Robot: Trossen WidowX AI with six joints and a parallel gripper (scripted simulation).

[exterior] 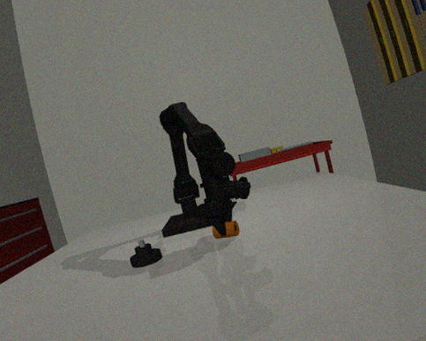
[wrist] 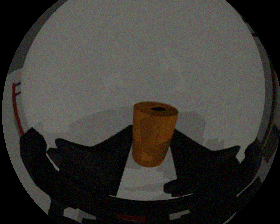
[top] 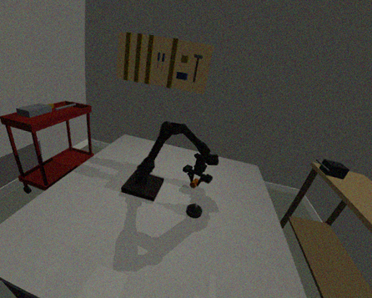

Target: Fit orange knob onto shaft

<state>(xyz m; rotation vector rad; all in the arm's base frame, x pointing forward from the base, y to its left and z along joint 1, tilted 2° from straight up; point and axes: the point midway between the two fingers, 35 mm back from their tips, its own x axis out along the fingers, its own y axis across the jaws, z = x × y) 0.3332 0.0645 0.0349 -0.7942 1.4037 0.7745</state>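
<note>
Right now my gripper tip is 10 mm to the left of the orange knob, 10 mm below it and 10 mm past it. Also, from my gripper tip: black round pedestal: 220 mm to the right, 10 mm behind, 10 mm above.
</note>
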